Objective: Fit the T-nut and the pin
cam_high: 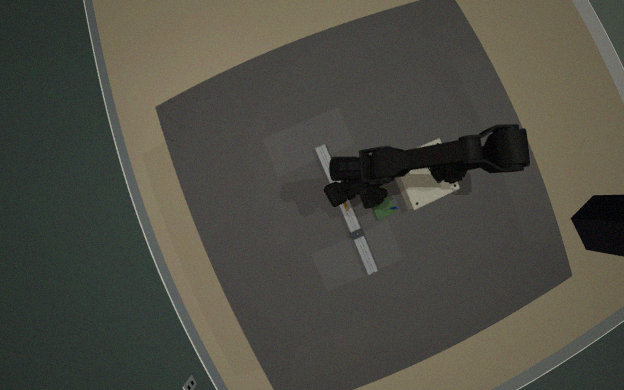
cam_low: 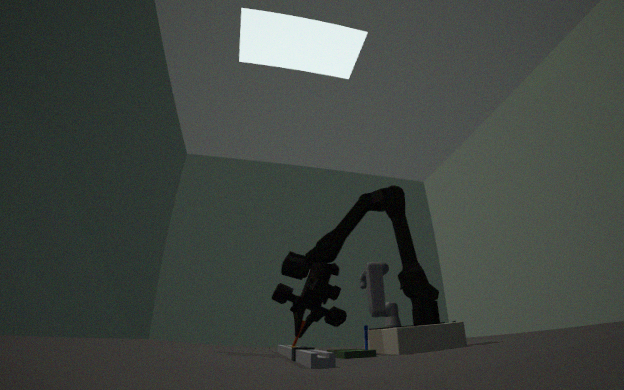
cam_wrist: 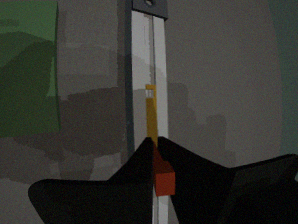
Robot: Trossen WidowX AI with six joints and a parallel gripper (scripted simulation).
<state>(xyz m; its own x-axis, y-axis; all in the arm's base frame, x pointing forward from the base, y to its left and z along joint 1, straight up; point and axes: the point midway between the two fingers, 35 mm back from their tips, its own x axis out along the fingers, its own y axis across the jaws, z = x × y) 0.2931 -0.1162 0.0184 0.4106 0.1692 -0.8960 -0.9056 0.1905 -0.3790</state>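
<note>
Right now the brass T-nut is 20 mm to the left of my gripper tip. Round my gripper tip: blue pin 120 mm to the left, 110 mm behind, 20 mm below; green tray 100 mm to the left, 100 mm behind, 40 mm below.
</note>
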